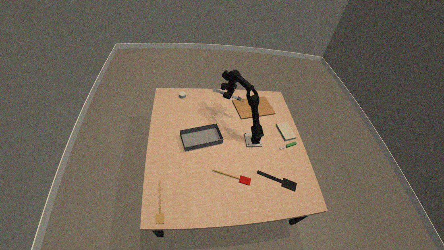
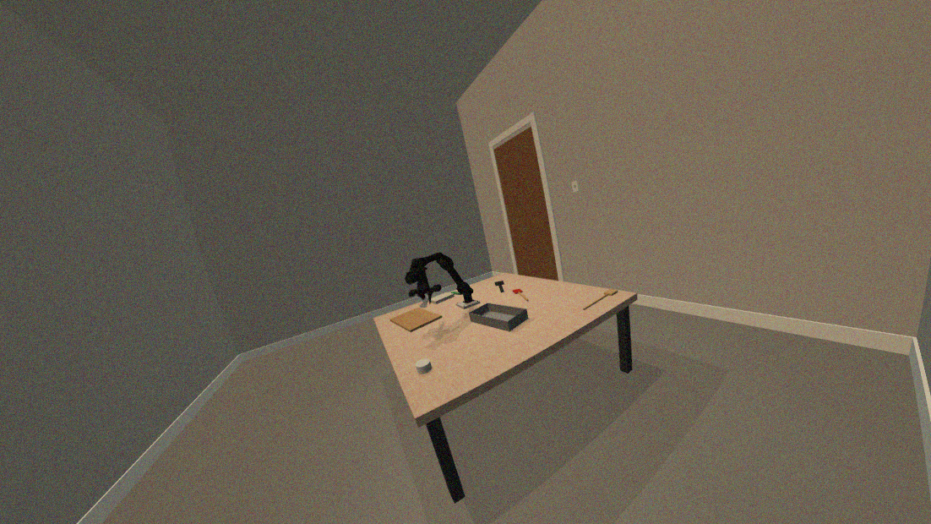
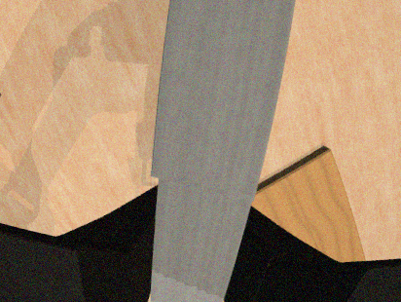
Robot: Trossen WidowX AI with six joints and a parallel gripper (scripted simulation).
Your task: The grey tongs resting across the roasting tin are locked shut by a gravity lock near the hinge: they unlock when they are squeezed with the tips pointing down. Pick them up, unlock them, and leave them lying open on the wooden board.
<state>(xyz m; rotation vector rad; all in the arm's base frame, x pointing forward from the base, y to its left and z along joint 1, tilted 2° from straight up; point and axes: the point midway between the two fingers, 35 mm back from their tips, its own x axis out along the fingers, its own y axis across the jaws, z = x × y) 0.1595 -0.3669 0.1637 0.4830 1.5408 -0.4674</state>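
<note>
The wooden board lies 280 mm behind my gripper tip, 150 mm below it and 20 mm to the right of it. The rest, counted from my gripper tip: white cup 370 mm ahead, 230 mm to the right, 140 mm below; then pale block 480 mm behind, 300 mm to the left, 140 mm below; then grey roasting tin 280 mm to the left, 270 mm ahead, 130 mm below.
</note>
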